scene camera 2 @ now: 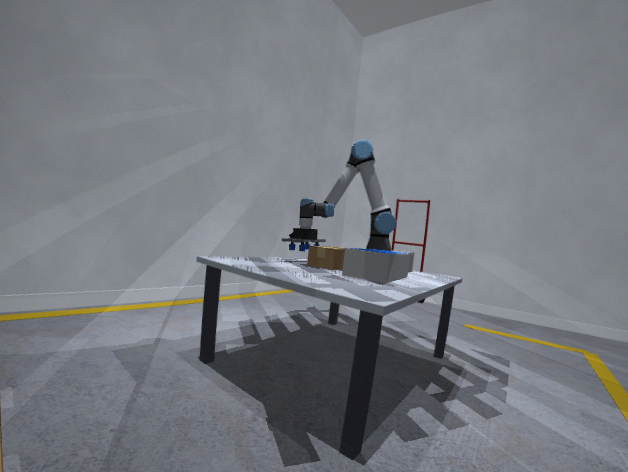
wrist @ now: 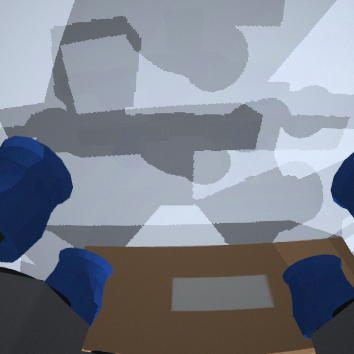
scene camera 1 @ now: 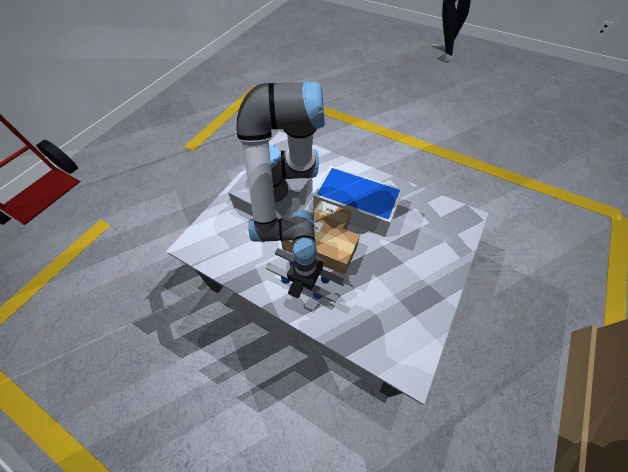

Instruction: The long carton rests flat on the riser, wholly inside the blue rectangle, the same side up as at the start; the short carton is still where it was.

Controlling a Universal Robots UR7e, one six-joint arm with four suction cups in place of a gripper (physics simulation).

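Frame: origin at the arm's base, x ahead, y left, z up, level; millimetres.
Where they show: hand, tool point: (scene camera 2: 304, 250) (wrist: 197, 235).
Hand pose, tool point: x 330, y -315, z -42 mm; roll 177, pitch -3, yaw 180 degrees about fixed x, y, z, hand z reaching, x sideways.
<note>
After its pixels a point has its place.
The long carton (scene camera 1: 337, 248) @[x 395, y -152, z -4 mm] (scene camera 2: 324, 257) @[x 454, y -104, z -54 mm] (wrist: 140, 300) @[x 380, y -202, z -50 mm] is orange-brown and stands in front of the riser on the table, outside the blue rectangle. Its left part is hidden by the arm, and a pale label shows on it in the wrist view. The short carton (scene camera 1: 337, 218) @[x 335, y -15, z -5 mm] stands between it and the riser. The grey riser (scene camera 1: 375, 224) @[x 492, y 51, z -41 mm] (scene camera 2: 378, 268) @[x 546, y 213, z -54 mm] has a blue rectangle (scene camera 1: 362, 190) @[x 380, y 164, z 11 mm] on its top, with no carton on it. My gripper (scene camera 1: 304, 280) @[x 330, y -315, z -42 mm] (scene camera 2: 304, 246) (wrist: 197, 235) @[x 330, y -315, z -42 mm] has its four blue cups over the table just beyond the long carton's front side, holding nothing that I can see.
The white table (scene camera 1: 436, 324) @[x 857, y -240, z -109 mm] (scene camera 2: 284, 279) @[x 908, y 23, z -109 mm] carries the arm's base. A red hand truck (scene camera 1: 43, 195) (scene camera 2: 427, 228) stands off the table. A large brown box (scene camera 1: 604, 400) stands at the lower right, and a person's legs (scene camera 1: 449, 25) show at the top.
</note>
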